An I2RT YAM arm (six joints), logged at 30 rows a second.
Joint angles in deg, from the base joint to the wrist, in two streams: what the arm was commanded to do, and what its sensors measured. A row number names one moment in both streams.
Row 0, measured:
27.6, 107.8, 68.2, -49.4, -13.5, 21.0
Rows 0 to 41, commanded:
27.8, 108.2, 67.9, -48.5, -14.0, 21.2
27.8, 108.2, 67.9, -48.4, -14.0, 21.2
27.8, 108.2, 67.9, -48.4, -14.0, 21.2
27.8, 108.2, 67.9, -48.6, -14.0, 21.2
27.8, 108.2, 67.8, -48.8, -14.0, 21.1
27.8, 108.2, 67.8, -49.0, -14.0, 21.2
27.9, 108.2, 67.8, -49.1, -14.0, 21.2
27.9, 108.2, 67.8, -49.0, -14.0, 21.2
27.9, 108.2, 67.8, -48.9, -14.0, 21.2
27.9, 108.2, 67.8, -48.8, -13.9, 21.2
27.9, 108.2, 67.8, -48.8, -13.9, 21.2
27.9, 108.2, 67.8, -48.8, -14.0, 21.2
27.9, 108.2, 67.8, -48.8, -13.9, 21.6
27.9, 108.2, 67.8, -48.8, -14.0, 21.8
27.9, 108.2, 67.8, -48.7, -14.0, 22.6
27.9, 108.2, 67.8, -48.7, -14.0, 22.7
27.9, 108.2, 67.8, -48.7, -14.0, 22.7
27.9, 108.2, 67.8, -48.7, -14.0, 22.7
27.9, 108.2, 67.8, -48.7, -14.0, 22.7
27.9, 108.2, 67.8, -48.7, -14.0, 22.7
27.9, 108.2, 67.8, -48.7, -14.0, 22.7
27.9, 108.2, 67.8, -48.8, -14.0, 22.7
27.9, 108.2, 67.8, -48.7, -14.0, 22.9
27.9, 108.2, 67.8, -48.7, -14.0, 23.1
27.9, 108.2, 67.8, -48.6, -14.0, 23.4
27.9, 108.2, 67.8, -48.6, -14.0, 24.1
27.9, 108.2, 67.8, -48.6, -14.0, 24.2
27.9, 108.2, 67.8, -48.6, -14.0, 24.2
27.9, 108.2, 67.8, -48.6, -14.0, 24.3
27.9, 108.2, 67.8, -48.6, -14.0, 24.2
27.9, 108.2, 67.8, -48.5, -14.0, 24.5
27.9, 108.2, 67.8, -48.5, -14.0, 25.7
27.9, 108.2, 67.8, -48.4, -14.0, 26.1
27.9, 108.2, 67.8, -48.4, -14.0, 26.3
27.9, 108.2, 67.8, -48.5, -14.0, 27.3
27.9, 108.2, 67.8, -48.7, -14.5, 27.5
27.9, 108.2, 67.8, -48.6, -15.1, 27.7
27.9, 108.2, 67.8, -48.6, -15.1, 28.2
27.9, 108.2, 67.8, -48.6, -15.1, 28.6
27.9, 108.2, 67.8, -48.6, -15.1, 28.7
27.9, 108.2, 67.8, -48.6, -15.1, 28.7
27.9, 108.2, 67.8, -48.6, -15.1, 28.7
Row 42, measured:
27.6, 107.8, 68.0, -48.7, -14.8, 27.1
